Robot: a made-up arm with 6 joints. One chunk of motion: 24 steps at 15 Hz.
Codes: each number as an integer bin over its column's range. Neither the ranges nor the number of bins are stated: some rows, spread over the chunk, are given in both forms.
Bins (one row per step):
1: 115 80 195 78 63 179
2: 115 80 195 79 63 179
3: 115 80 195 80 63 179
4: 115 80 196 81 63 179
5: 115 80 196 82 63 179
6: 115 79 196 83 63 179
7: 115 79 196 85 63 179
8: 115 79 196 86 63 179
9: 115 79 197 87 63 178
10: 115 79 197 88 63 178
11: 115 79 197 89 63 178
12: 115 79 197 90 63 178
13: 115 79 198 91 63 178
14: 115 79 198 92 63 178
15: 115 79 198 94 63 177
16: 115 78 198 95 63 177
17: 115 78 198 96 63 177
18: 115 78 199 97 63 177
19: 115 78 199 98 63 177
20: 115 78 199 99 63 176
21: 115 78 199 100 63 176
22: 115 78 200 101 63 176
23: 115 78 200 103 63 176
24: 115 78 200 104 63 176
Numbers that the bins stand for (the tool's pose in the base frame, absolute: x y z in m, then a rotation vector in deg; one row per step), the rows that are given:
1: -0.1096 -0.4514 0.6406 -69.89 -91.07 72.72
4: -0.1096 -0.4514 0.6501 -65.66 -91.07 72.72
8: -0.1096 -0.4610 0.6501 -58.60 -91.07 72.72
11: -0.1096 -0.4610 0.6596 -54.36 -91.07 71.31
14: -0.1096 -0.4610 0.6691 -50.13 -91.07 71.31
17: -0.1096 -0.4706 0.6691 -44.48 -91.07 69.89
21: -0.1096 -0.4706 0.6785 -38.83 -91.07 68.48
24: -0.1096 -0.4706 0.6880 -33.18 -91.07 68.48
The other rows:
2: -0.1096 -0.4514 0.6406 -68.48 -91.07 72.72
3: -0.1096 -0.4514 0.6406 -67.07 -91.07 72.72
5: -0.1096 -0.4514 0.6501 -64.25 -91.07 72.72
6: -0.1096 -0.4610 0.6501 -62.83 -91.07 72.72
7: -0.1096 -0.4610 0.6501 -60.01 -91.07 72.72
9: -0.1096 -0.4610 0.6596 -57.19 -91.07 71.31
10: -0.1096 -0.4610 0.6596 -55.77 -91.07 71.31
12: -0.1096 -0.4610 0.6596 -52.95 -91.07 71.31
13: -0.1096 -0.4610 0.6691 -51.54 -91.07 71.31
15: -0.1096 -0.4610 0.6691 -47.30 -91.07 69.89
16: -0.1096 -0.4706 0.6691 -45.89 -91.07 69.89
18: -0.1096 -0.4706 0.6785 -43.07 -91.07 69.89
19: -0.1096 -0.4706 0.6785 -41.65 -91.07 69.89
20: -0.1096 -0.4706 0.6785 -40.24 -91.07 68.48
22: -0.1096 -0.4706 0.6880 -37.42 -91.07 68.48
23: -0.1096 -0.4706 0.6880 -34.59 -91.07 68.48

